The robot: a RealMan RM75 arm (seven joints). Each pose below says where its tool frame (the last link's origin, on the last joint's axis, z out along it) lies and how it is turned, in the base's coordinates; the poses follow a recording.
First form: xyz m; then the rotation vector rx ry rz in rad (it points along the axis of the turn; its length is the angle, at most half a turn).
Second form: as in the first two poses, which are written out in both.
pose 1, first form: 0.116, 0.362, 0.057, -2.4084, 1.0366, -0.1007
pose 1, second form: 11.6, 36.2, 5.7, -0.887, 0.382, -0.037, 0.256
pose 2, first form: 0.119, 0.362, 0.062, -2.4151, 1.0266, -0.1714
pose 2, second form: 11.9, 36.2, 6.2, -0.888, 0.378, -0.063, 0.253
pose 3, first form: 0.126, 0.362, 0.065, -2.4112, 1.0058, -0.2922
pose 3, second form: 12.6, 36.2, 6.5, -0.887, 0.370, -0.108, 0.254
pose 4, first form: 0.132, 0.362, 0.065, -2.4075, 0.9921, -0.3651
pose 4, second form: 13.2, 36.2, 6.5, -0.886, 0.365, -0.134, 0.253
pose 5, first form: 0.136, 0.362, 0.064, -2.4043, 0.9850, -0.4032
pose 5, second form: 13.6, 36.2, 6.4, -0.885, 0.362, -0.148, 0.253
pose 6, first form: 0.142, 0.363, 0.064, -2.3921, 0.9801, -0.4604
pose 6, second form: 14.2, 36.3, 6.4, -0.881, 0.361, -0.170, 0.255
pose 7, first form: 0.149, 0.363, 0.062, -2.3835, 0.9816, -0.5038
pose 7, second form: 14.9, 36.3, 6.2, -0.878, 0.361, -0.185, 0.255
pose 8, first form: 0.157, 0.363, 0.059, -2.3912, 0.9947, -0.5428
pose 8, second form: 15.7, 36.3, 5.9, -0.876, 0.364, -0.199, 0.245
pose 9, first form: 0.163, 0.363, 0.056, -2.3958, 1.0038, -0.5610
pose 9, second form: 16.3, 36.3, 5.6, -0.875, 0.367, -0.205, 0.240
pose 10, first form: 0.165, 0.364, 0.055, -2.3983, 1.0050, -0.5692
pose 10, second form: 16.5, 36.4, 5.5, -0.875, 0.367, -0.208, 0.238
